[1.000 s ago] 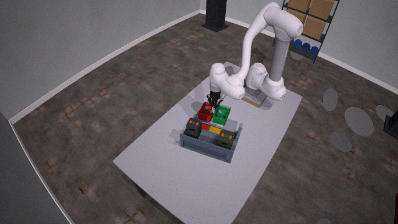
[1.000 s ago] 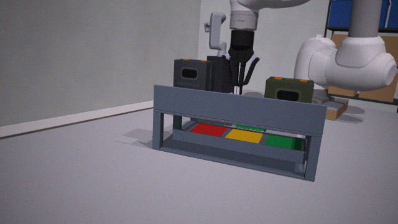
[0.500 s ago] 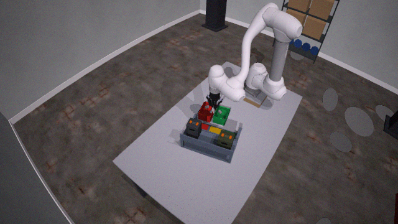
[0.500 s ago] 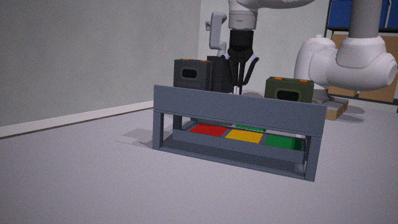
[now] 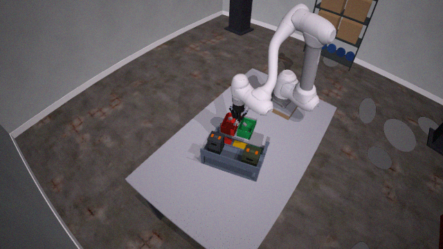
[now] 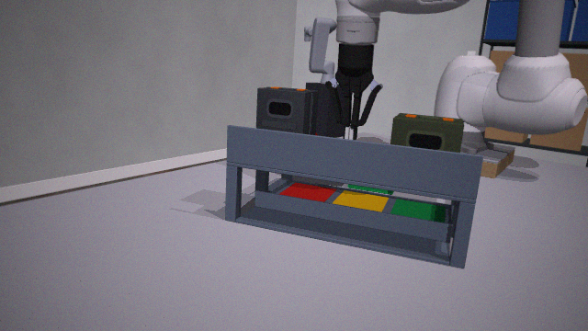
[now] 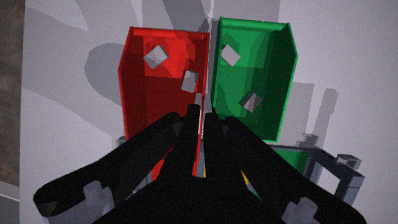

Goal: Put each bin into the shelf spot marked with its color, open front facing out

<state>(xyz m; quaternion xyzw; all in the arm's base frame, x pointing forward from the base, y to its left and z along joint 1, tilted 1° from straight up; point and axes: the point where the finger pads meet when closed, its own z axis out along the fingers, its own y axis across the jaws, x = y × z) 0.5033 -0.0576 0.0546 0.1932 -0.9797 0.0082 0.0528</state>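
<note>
Right now the red bin is 10 mm ahead of my hand, 50 mm to the right of it and 40 mm below it. The rest, counted from my hand: olive box: 190 mm ahead, 270 mm to the left, 50 mm above; green bin: 60 mm behind, 50 mm to the left, 60 mm below; dark grey box: 280 mm ahead, 60 mm to the left, 60 mm above.
</note>
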